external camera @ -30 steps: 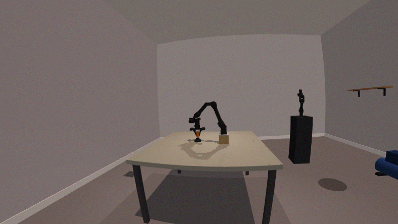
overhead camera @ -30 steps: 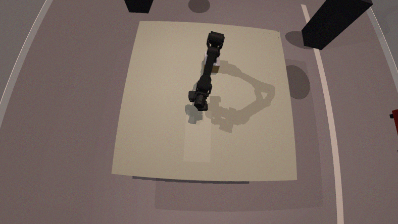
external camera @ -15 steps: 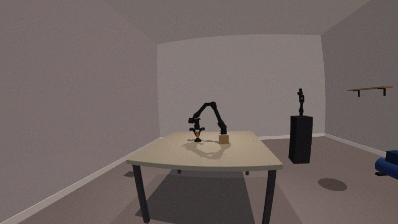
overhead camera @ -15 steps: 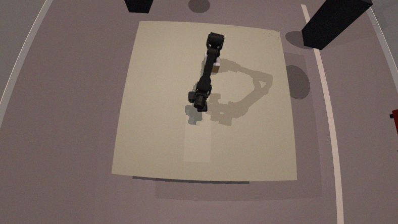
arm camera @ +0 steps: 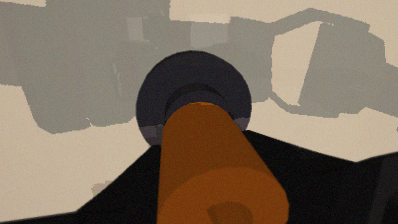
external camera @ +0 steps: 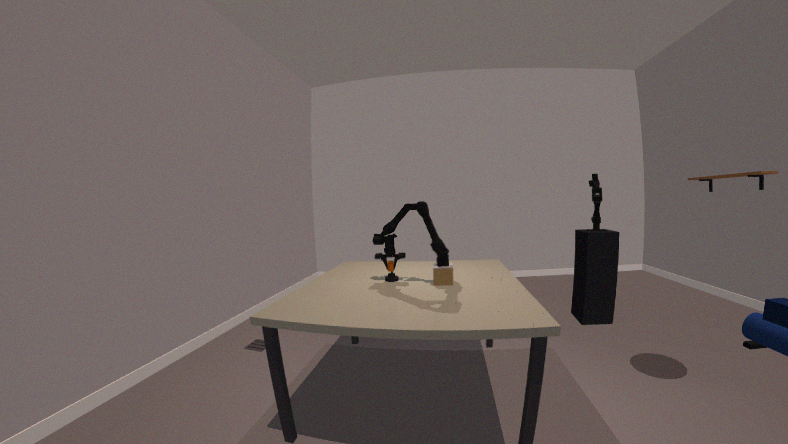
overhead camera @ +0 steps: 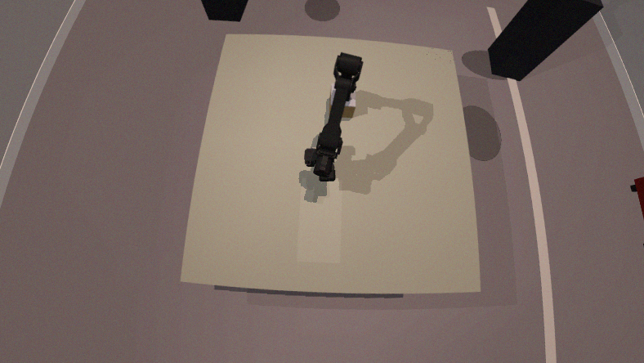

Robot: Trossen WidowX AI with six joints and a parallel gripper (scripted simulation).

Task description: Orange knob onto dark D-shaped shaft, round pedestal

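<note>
The round pedestal lies 40 mm below my gripper tip. From my gripper tip the other things lie so: orange knob 20 mm above.
</note>
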